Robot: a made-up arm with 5 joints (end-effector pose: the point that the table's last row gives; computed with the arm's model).
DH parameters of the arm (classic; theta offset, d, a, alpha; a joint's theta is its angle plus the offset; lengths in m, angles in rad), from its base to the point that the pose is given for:
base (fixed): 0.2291 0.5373 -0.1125 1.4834
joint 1: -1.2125 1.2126 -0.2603 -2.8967
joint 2: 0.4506 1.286 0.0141 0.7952
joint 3: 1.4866 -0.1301 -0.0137 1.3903
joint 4: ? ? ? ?
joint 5: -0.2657 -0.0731 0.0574 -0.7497
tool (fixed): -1.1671 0.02 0 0
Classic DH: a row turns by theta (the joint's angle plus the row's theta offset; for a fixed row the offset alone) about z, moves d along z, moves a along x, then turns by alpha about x.
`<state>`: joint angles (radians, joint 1 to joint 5).
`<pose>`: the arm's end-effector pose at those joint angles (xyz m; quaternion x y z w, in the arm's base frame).
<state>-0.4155 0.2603 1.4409 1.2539 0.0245</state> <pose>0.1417 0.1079 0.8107 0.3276 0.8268 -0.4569 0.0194</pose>
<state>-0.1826 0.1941 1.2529 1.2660 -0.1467</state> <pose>0.0596 0.1037 0.8537 0.3120 0.8532 -0.3688 0.1966</pose>
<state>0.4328 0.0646 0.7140 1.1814 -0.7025</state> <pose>-0.1605 0.0690 0.8523 0.1574 0.7226 -0.2129 0.6385</pose>
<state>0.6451 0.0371 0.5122 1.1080 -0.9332</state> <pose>-0.2200 0.0487 0.8158 0.0722 0.6146 -0.2203 0.7540</pose>
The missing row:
joint 4: 0.7839 0.0632 -0.0034 -1.4657
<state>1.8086 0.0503 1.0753 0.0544 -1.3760</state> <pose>-0.4400 -0.0425 0.4605 -0.2642 -0.0958 0.0818 0.9562</pose>
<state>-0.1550 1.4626 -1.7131 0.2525 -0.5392</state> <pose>0.0662 -0.0498 0.8701 -0.6572 0.3873 0.1536 0.6281</pose>
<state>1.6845 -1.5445 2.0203 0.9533 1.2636</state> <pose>-0.3963 -0.1181 0.6641 0.4398 -0.0449 0.8569 0.2652</pose>
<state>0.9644 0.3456 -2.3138 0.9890 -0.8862</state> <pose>-0.2744 -0.1167 0.9137 -0.0153 -0.5834 -0.6352 0.5058</pose>
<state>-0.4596 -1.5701 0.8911 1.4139 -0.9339</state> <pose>0.2143 0.1137 0.6469 0.1605 0.5792 -0.2519 0.7585</pose>
